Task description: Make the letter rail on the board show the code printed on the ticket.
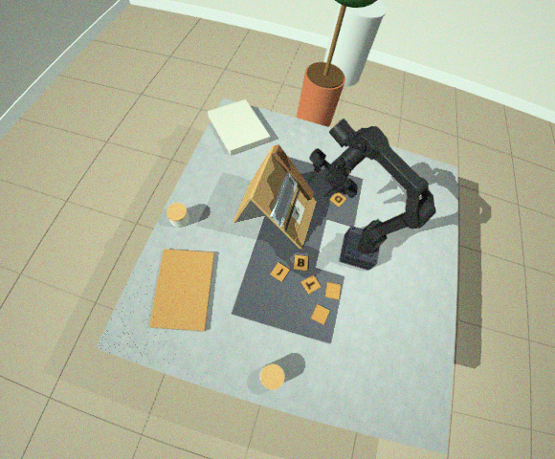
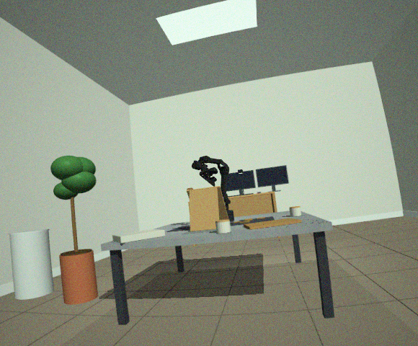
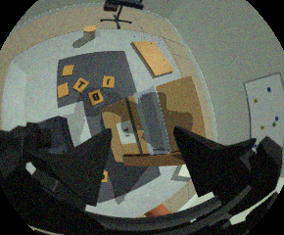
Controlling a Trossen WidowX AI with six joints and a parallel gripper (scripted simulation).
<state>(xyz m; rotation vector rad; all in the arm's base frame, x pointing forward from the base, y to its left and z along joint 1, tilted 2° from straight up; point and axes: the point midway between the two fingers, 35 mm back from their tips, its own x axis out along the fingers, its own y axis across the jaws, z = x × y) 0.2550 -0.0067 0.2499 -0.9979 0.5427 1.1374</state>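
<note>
My gripper tip is now 10 mm past the letter tile, 220 mm to the right of it and 300 mm above it. The rest, counted from my gripper tip: flat orange panel: 280 mm ahead, 460 mm to the left, 300 mm below; dark mat: 70 mm behind, 30 mm to the left, 310 mm below; ticket: 40 mm ahead, 20 mm to the right, 220 mm below.
</note>
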